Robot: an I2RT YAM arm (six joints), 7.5 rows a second.
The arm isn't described. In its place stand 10 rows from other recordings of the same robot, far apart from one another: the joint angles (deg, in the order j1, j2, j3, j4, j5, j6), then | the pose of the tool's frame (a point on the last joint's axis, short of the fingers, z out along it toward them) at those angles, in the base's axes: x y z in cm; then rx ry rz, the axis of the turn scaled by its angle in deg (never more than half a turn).
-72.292 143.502 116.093 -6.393 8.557 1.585 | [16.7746 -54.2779 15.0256 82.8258 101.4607 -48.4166]
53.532 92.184 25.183 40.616 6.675 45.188 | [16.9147 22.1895 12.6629 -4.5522 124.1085 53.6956]
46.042 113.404 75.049 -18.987 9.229 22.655 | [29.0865 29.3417 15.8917 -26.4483 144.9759 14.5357]
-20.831 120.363 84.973 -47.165 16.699 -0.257 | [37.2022 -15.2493 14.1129 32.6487 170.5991 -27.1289]
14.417 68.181 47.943 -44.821 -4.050 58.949 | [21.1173 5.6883 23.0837 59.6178 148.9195 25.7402]
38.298 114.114 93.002 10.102 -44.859 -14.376 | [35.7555 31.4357 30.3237 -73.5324 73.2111 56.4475]
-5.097 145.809 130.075 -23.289 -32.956 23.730 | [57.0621 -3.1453 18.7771 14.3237 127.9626 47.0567]
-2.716 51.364 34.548 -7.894 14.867 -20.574 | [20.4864 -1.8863 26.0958 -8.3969 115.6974 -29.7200]
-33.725 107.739 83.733 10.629 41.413 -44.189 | [35.8384 -26.7552 29.6788 23.2931 115.5609 -89.3126]
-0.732 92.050 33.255 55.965 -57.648 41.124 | [30.0993 2.6231 19.4272 -11.8889 100.9595 76.0993]
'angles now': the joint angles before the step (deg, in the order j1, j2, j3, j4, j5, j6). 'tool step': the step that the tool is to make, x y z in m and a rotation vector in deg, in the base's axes. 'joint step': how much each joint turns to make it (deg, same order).
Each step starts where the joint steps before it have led.
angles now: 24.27 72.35 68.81 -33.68 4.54 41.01
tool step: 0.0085 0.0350 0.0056 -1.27 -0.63 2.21
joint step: 5.91 5.27 5.13 0.00 3.80 1.12
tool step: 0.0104 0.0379 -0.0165 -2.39 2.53 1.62
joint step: 5.16 6.85 3.14 -0.02 3.15 1.77
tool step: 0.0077 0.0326 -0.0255 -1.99 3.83 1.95
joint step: 3.67 6.52 1.88 0.03 0.75 1.75
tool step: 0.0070 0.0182 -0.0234 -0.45 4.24 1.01
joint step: 1.37 4.85 1.01 -0.09 -1.51 1.89
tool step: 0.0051 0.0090 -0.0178 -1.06 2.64 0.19
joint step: 0.49 3.20 0.37 -0.01 -0.52 0.82
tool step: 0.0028 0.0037 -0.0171 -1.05 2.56 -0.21
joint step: 0.10 2.22 -0.56 0.02 -0.53 0.78
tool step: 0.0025 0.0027 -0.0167 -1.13 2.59 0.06
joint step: -0.01 2.19 -0.47 -0.10 -0.74 0.41
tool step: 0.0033 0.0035 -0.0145 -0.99 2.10 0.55
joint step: 0.00 2.31 0.09 0.01 -0.82 -0.15
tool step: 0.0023 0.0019 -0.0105 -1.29 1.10 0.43
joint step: -0.01 1.65 0.05 0.00 0.01 -0.51
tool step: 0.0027 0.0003 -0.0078 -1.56 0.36 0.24
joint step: -0.16 1.27 0.10 0.00 0.65 -0.81
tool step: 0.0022 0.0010 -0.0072 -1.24 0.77 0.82
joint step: -0.10 1.29 0.31 -0.25 -0.02 -1.03
